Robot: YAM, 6 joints.
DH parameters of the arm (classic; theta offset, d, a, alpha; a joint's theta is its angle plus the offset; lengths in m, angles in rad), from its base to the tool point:
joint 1: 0 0.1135 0.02 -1.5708
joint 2: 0 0 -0.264 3.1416
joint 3: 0.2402 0 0.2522 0
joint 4: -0.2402 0 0.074 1.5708
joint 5: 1.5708 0 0 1.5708
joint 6: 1.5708 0.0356 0 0
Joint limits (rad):
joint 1: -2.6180..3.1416
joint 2: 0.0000..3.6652
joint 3: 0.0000..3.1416
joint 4: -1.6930..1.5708
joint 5: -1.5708..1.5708
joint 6: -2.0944..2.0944
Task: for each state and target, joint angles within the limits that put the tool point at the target. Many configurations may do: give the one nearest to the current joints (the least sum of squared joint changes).
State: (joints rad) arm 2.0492 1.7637 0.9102 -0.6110 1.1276 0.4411
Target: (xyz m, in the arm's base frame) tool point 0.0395 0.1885 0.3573
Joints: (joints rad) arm 1.5396 1.0201 1.0740 -0.7389 1.2339 0.4411
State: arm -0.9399 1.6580 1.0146 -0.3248 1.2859 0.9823
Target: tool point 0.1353 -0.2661 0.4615
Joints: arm -0.9864 1.4061 1.5347 -0.1680 1.2662 0.9823
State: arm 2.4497 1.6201 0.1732 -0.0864 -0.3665 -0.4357
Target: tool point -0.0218 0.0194 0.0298
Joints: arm 2.2538 1.6883 0.0000 -0.3889 -0.1315 -0.4357
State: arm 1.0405 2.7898 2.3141 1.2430 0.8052 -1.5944
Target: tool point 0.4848 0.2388 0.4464
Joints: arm 0.4852 2.5369 2.7354 0.5931 0.4309 -1.5944
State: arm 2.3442 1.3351 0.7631 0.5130 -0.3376 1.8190
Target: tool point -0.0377 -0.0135 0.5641
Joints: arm 2.8542 0.7250 1.2847 0.6643 -0.7260 1.8190
